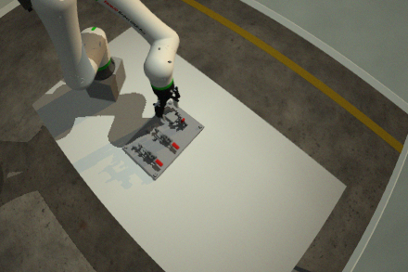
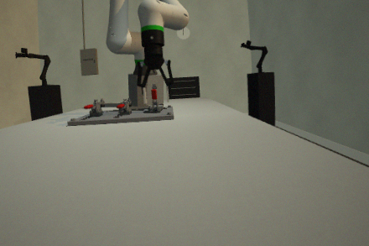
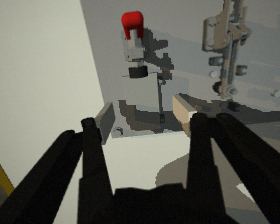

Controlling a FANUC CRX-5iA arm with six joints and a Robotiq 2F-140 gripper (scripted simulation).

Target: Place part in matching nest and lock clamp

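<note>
The grey part lies 40 mm below my hand. Also, from my hand: grey fixture plate: 40 mm ahead, 120 mm to the right, 60 mm below.
</note>
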